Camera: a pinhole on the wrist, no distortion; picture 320 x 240 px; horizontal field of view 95.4 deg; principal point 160.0 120.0 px. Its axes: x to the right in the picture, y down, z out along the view. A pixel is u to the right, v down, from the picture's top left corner.
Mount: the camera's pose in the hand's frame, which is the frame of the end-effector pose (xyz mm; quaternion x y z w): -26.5 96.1 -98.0 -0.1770 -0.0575 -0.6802 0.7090
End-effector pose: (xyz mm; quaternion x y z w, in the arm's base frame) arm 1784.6 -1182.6 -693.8 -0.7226 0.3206 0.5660 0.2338
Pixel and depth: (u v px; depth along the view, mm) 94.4 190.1 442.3
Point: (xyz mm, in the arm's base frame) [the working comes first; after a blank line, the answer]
In the camera's frame: -199.3 213.0 442.3

1364.6 -1377.5 -968.5
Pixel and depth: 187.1 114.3 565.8
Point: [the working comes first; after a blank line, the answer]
In the camera's frame: 105.3 -22.2 565.8

1347.5 -990.6 -853.2
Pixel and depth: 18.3 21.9 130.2
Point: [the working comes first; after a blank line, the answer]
In the camera's frame: -126.7 -87.7 130.2

1583.3 -1340.8 -589.2
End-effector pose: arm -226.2 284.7 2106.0 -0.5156 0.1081 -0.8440 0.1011
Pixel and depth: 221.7 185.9 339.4
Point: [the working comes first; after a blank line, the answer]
In the camera's frame: 143.8 153.6 339.4

-94.3 142.3 2350.6
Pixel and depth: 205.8 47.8 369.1
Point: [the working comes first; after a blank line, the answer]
In the camera's frame: 116.1 -183.0 369.1

123.5 198.5 2096.8
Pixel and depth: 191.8 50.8 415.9
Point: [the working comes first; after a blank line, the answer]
In the camera's frame: 90.8 -197.7 415.9

163.5 160.6 2095.1
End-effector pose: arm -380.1 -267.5 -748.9 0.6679 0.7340 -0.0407 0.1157
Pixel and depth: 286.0 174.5 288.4
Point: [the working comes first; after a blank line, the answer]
In the camera's frame: 249.6 108.0 288.4

-407.7 -183.2 -1010.3
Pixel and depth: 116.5 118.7 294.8
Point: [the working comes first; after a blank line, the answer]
In the camera's frame: -88.1 -2.6 294.8

-90.4 -258.9 -869.3
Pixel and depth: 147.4 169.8 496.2
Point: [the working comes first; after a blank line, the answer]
In the camera's frame: -42.9 169.7 496.2

-61.6 -94.2 -1079.9
